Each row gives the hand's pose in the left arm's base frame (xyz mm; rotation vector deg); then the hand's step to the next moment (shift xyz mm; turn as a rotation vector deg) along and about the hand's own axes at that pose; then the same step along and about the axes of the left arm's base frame.
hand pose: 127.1 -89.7 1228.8 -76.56 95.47 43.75
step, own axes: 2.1 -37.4 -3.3 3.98 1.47 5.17
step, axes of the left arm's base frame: 35.3 -12.9 1.3 -0.48 2.99 -5.96
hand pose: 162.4 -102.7 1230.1 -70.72 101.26 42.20
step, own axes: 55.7 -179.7 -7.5 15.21 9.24 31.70
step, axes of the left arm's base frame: 157.3 -92.8 -45.7 -1.66 22.54 -28.48
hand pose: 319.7 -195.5 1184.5 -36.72 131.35 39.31
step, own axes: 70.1 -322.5 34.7 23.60 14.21 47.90
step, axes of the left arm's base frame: 161.6 -236.3 -167.8 -3.07 34.08 -43.39
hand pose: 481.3 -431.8 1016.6 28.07 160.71 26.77
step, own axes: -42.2 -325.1 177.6 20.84 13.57 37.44
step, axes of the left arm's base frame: -0.5 -258.0 -269.2 -3.88 29.71 -33.51
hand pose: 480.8 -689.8 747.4 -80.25 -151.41 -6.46
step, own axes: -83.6 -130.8 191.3 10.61 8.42 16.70
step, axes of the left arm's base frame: -80.3 -115.8 -202.1 -0.50 15.65 -14.74
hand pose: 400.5 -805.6 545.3 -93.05 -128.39 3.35
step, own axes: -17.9 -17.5 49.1 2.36 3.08 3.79
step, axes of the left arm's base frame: -26.8 -13.5 -46.2 0.96 3.90 -3.65
